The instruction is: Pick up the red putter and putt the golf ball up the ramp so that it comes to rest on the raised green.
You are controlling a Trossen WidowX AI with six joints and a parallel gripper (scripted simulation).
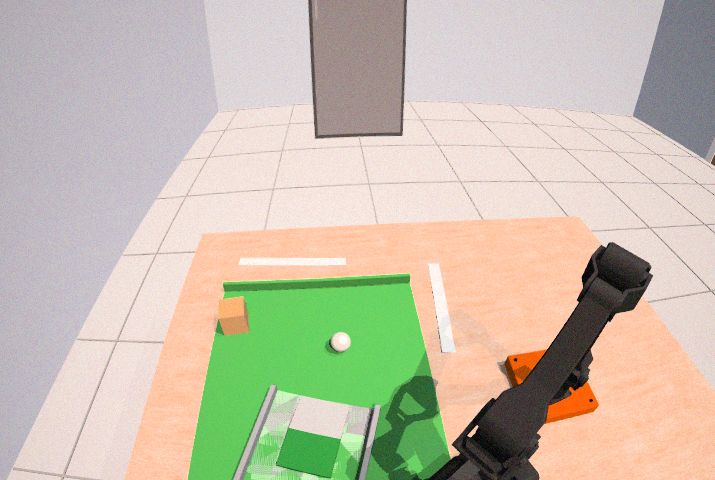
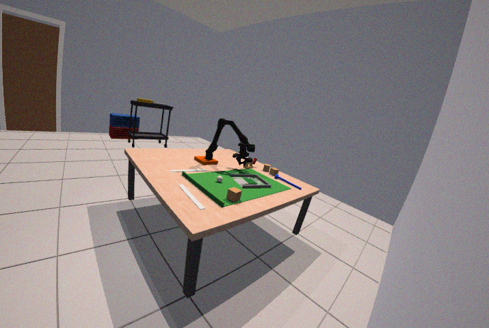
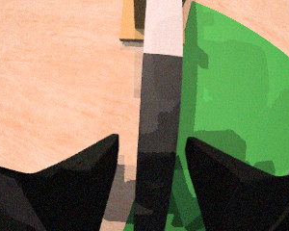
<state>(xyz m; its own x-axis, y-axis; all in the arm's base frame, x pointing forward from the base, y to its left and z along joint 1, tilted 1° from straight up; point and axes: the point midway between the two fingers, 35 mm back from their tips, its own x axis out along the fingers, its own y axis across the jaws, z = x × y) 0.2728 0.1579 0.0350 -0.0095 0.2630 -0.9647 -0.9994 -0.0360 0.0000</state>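
Right now the red putter is 110 mm to the left of my gripper tip, 30 mm above it and 10 mm behind it. Round my gripper tip: green mat: 290 mm to the right, 190 mm ahead, 30 mm below; tan stand: 130 mm to the left, 10 mm behind; blue putter: 410 mm ahead, 130 mm to the left, 20 mm below.
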